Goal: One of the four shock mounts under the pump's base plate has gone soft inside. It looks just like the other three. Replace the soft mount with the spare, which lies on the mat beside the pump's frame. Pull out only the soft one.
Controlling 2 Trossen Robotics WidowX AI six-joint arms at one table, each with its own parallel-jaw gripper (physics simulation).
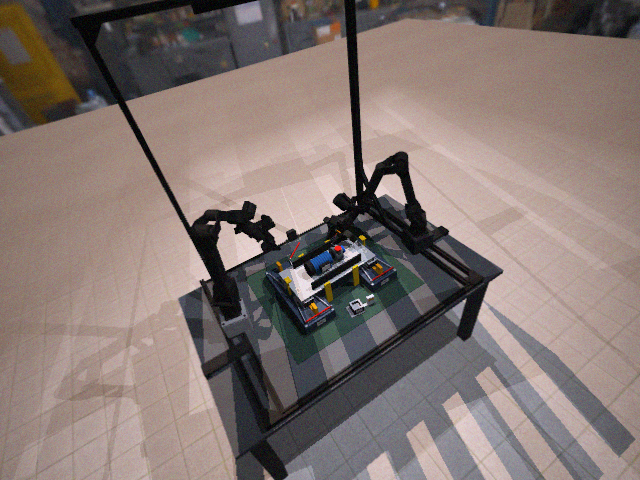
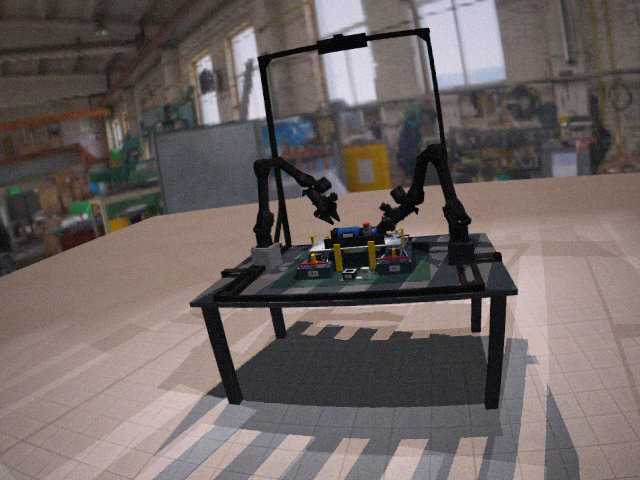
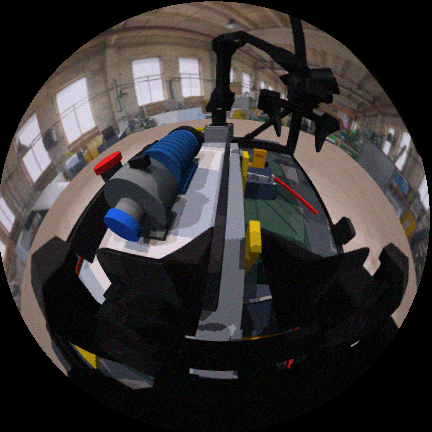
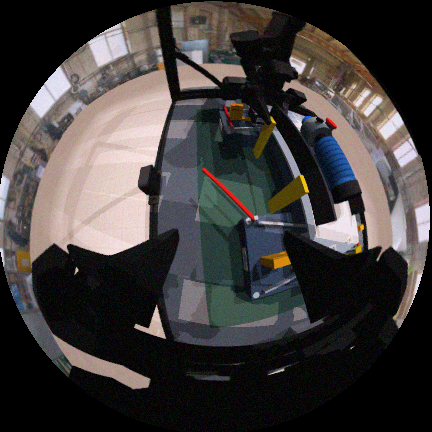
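Pump visible in image 1 point(309, 273), image 2 point(350, 237), image 3 and image 4. On the pump, point(image 3: 200, 147) and point(image 4: 334, 196) are the same spot.
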